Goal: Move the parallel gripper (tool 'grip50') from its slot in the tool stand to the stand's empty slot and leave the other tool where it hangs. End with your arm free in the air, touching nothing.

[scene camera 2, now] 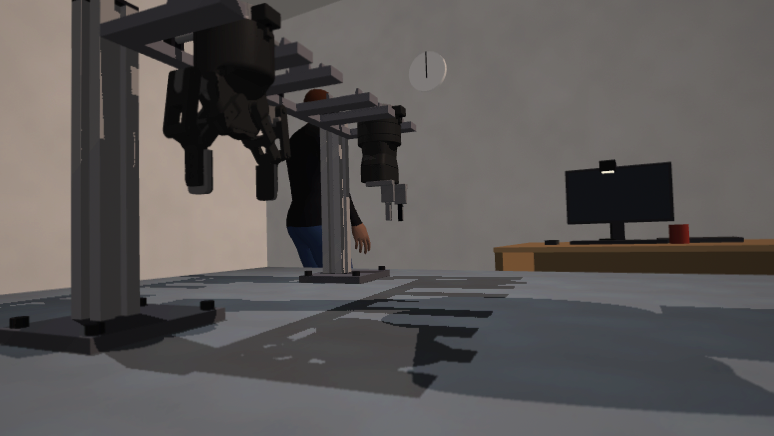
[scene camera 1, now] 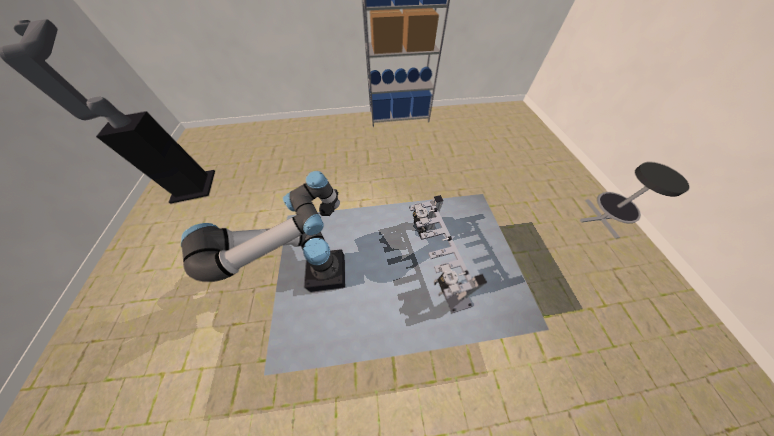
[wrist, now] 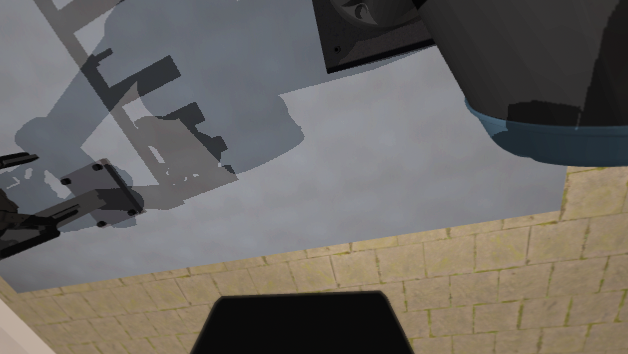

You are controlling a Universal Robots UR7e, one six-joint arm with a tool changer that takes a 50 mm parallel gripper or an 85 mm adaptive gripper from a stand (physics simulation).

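Where they show: arm's base, origin of its link: [scene camera 1: 325,266].
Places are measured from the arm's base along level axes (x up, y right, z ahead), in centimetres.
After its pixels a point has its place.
Note:
The parallel gripper [scene camera 2: 380,154] [scene camera 1: 452,275] hangs in the stand's far slot in scene camera 2. The adaptive gripper [scene camera 2: 235,75] [scene camera 1: 424,213] hangs at the other end, its fingers apart; part of it [wrist: 10,217] {x 10.2, y -10.1, z 55.3 cm} shows at the left edge of the wrist view. The empty slot lies between them, bounded by a bare prong [scene camera 1: 441,252] {x 18.6, y 16.0, z 58.5 cm} [scene camera 2: 343,102] {x 17.7, y 14.4, z 56.6 cm}. The tool stand [scene camera 2: 105,162] {x 5.9, y -14.1, z 66.5 cm} stands in front of the robot base [scene camera 1: 324,276] {x 3.8, y 6.9, z -0.3 cm}. My arm's tool end [scene camera 1: 328,205] is in the air, well away from the stand, with no gripper visible on it.
The stand's foot plate [wrist: 86,182] {x -8.4, y -8.7, z 67.2 cm} shows in the wrist view. My arm's own elbow [scene camera 1: 205,254] {x 46.3, y 4.9, z -30.0 cm} is left of the base. A stool [scene camera 1: 661,178] and a shelf rack [scene camera 1: 367,54] stand farther off. A person [scene camera 2: 306,178] is behind the stand; a desk [scene camera 2: 595,249] is at right.

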